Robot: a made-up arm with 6 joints. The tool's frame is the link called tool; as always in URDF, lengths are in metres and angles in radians.
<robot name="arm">
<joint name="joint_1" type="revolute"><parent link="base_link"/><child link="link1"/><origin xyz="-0.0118 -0.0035 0.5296" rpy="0 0 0"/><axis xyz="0 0 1"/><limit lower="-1.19" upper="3.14" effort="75" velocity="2.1"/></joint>
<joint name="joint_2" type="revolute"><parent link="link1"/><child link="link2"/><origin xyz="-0.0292 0.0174 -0.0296" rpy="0 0 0"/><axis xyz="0 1 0"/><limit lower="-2.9" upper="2.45" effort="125" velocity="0.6"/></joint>
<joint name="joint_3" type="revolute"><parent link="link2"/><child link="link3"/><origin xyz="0.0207 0.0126 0.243" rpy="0 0 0"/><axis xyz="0 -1 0"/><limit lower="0.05" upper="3.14" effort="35" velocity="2.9"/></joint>
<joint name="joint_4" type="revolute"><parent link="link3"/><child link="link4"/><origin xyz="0.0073 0.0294 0.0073" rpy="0 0 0"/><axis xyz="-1 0 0"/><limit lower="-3.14" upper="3.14" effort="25" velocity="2.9"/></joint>
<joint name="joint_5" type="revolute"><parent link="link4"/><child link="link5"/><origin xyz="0.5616 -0.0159 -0.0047" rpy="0 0 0"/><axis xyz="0 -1 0"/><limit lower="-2.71" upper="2.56" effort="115" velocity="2.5"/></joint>
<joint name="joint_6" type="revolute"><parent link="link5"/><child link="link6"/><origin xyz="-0.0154 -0.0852 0.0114" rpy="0 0 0"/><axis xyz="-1 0 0"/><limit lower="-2.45" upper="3.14" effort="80" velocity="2.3"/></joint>
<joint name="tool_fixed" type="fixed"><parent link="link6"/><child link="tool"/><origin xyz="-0.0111 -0.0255 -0.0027" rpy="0 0 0"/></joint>
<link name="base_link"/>
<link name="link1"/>
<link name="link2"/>
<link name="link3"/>
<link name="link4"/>
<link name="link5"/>
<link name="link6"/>
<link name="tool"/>
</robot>
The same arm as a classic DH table. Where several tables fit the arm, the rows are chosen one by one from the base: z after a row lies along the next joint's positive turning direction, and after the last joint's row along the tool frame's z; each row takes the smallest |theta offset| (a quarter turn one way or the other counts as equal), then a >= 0, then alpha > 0; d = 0 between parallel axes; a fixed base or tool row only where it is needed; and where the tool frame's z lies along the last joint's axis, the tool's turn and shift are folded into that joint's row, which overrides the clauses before.
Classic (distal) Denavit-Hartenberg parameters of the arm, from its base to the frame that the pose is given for. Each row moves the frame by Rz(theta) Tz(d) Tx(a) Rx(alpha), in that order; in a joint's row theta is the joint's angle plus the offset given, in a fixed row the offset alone. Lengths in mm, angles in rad.
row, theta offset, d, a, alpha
base (fixed), 0.2883, 0, -12.3, 0
joint_1, -0.2883, 500, -29.2, -1.5708
joint_2, -1.4858, 0, 243.9, 3.1416
joint_3, 0.085, -59.4, 7.3, -1.5708
joint_4, 0, -568.9, -4.7, 1.5708
joint_5, 0, 101.1, 11.4, -1.5708
joint_6, -1.5708, 26.5, 25.5, -1.5708
tool (fixed), 1.5708, -2.7, 0, 0
Joint limits (rad, base to tool): -1.19..3.14 -2.9..2.45 0.05..3.14 -3.14..3.14 -2.71..2.56 -2.45..3.14

